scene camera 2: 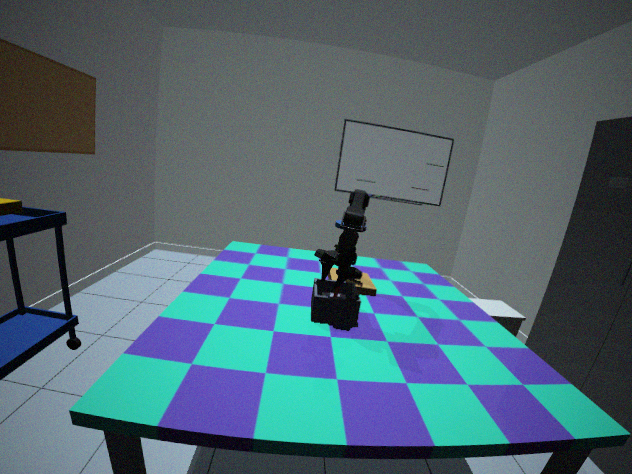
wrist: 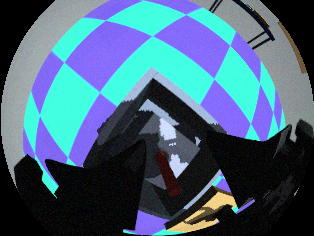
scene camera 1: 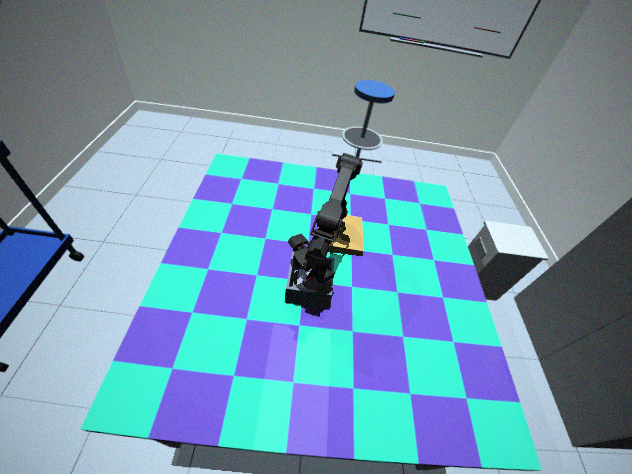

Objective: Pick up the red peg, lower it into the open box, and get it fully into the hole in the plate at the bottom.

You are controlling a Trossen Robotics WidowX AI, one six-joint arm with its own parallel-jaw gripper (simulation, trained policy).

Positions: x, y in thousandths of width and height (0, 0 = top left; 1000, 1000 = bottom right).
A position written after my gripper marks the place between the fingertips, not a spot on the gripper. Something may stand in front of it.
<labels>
my gripper: scene camera 2 520, 602; wrist 565, 595; scene camera 1 477, 575
open box: scene camera 2 540, 657; wrist 489, 396; scene camera 1 509, 632
</labels>
